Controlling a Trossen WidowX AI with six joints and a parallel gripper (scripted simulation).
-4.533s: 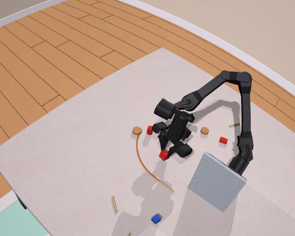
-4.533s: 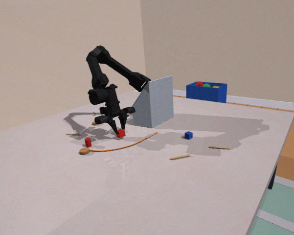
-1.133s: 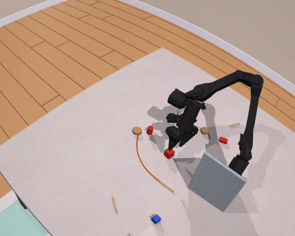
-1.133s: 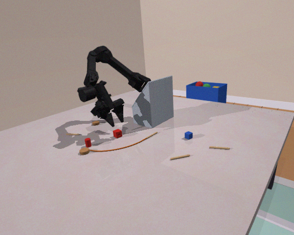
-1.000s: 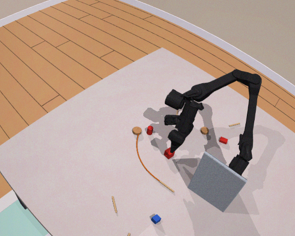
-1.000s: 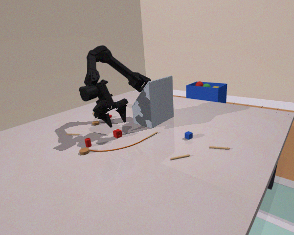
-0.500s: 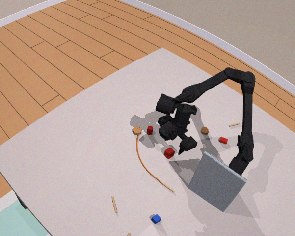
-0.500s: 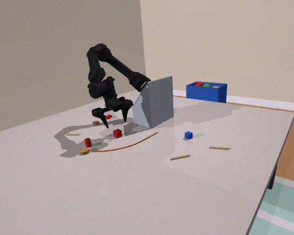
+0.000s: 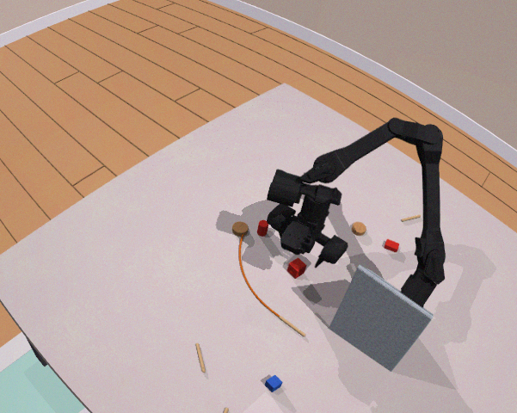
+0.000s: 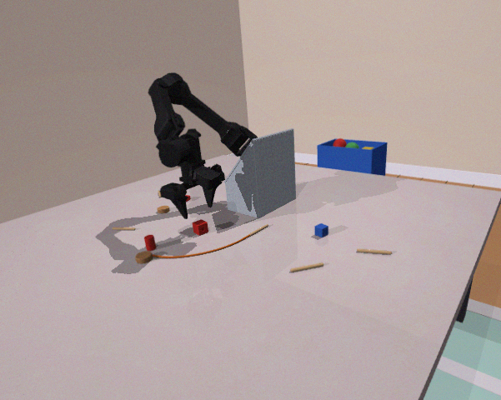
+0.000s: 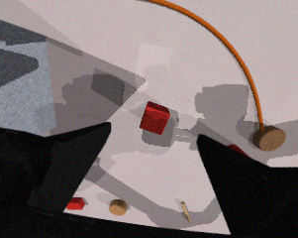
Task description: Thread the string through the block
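Right now my gripper tip is 130 mm to the right of the thin wooden stick, 80 mm past it and 60 mm above it. The rest, counted from my gripper tip: flat red piece: 260 mm to the right, 140 mm behind, 50 mm below; red cylinder: 140 mm ahead, 40 mm below, 30 mm to the right; blue cube: 280 mm to the left, 170 mm behind, 50 mm below.
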